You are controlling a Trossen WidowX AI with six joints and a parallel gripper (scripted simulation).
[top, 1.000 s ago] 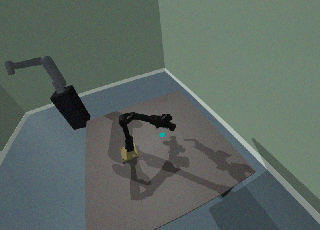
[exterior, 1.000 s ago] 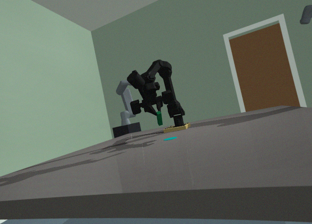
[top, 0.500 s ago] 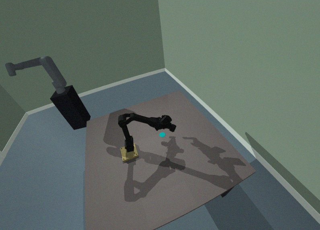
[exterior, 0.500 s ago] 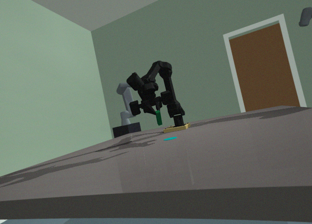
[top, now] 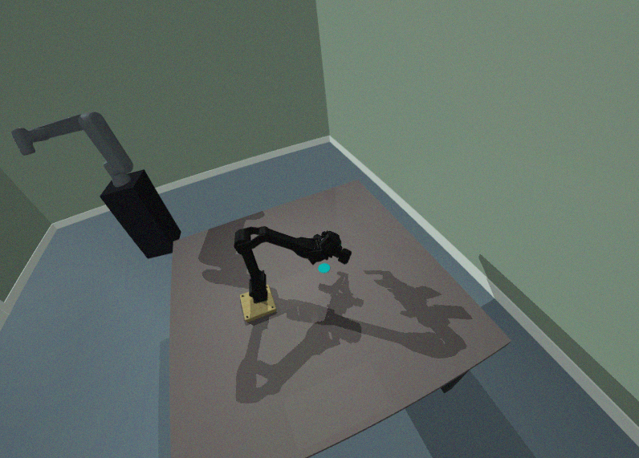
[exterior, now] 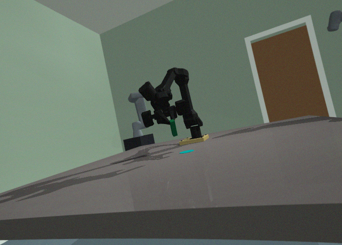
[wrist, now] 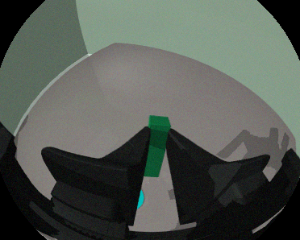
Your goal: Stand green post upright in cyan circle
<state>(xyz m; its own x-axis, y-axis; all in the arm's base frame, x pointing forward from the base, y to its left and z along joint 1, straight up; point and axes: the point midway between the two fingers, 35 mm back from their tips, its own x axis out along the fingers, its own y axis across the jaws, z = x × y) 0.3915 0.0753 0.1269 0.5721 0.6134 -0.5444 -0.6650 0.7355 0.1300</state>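
My gripper tip is now 130 mm above the cyan circle, 90 mm past it and 10 mm to the left of it. Round my gripper tip: green post (20 mm below, 10 mm behind).
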